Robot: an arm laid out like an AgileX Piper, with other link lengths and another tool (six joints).
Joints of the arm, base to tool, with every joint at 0 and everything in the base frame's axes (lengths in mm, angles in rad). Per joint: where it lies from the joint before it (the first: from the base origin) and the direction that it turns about. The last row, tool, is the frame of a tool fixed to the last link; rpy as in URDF.
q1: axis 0 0 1 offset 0.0 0.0 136.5
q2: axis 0 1 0 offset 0.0 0.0 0.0
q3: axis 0 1 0 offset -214.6 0.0 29.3
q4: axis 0.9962 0 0.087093 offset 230.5 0.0 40.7
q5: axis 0 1 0 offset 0.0 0.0 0.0
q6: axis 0.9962 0 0.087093 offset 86.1 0.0 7.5
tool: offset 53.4 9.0 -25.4 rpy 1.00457 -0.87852 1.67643
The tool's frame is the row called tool.
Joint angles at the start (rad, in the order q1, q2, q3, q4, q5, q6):
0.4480 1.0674 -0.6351 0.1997 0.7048 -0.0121
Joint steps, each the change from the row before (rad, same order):
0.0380 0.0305 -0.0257 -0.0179 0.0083 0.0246
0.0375 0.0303 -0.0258 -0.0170 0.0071 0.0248
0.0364 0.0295 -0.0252 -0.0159 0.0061 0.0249
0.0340 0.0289 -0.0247 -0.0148 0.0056 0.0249
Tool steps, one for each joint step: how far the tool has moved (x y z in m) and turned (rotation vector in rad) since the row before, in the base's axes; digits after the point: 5 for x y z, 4 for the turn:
-0.00007 0.00698 0.00039 -0.0109 0.0124 0.0244
-0.00011 0.00723 0.00037 -0.0100 0.0108 0.0230
-0.00026 0.00733 0.00028 -0.0090 0.0096 0.0211
-0.00028 0.00719 0.00016 -0.0083 0.0090 0.0180

